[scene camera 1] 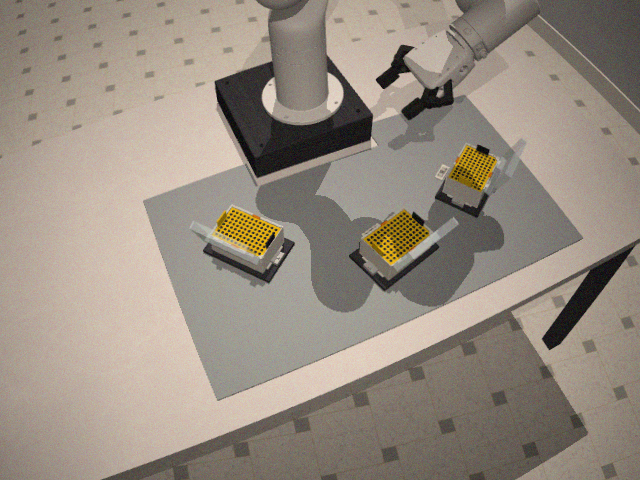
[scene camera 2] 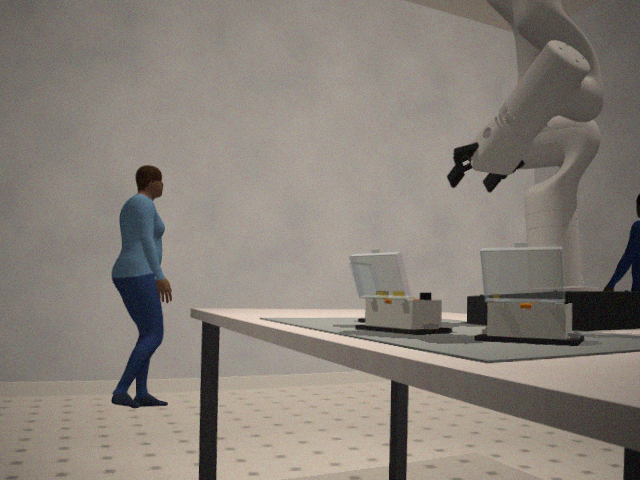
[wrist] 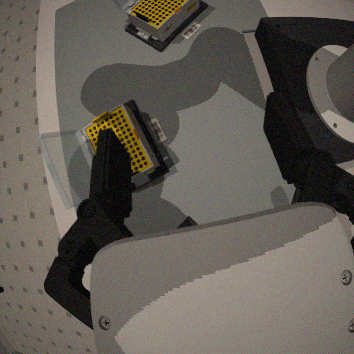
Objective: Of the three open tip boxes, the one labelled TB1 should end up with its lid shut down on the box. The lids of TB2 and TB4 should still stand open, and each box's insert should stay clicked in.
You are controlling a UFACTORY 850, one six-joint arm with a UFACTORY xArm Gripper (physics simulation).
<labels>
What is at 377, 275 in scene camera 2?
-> A clear lid.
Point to a grey mat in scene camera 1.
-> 247, 331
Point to a yellow insert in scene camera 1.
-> At 474, 166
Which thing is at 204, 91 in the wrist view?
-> A grey mat.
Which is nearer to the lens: the clear lid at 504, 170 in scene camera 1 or the yellow insert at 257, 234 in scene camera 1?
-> The yellow insert.
</labels>
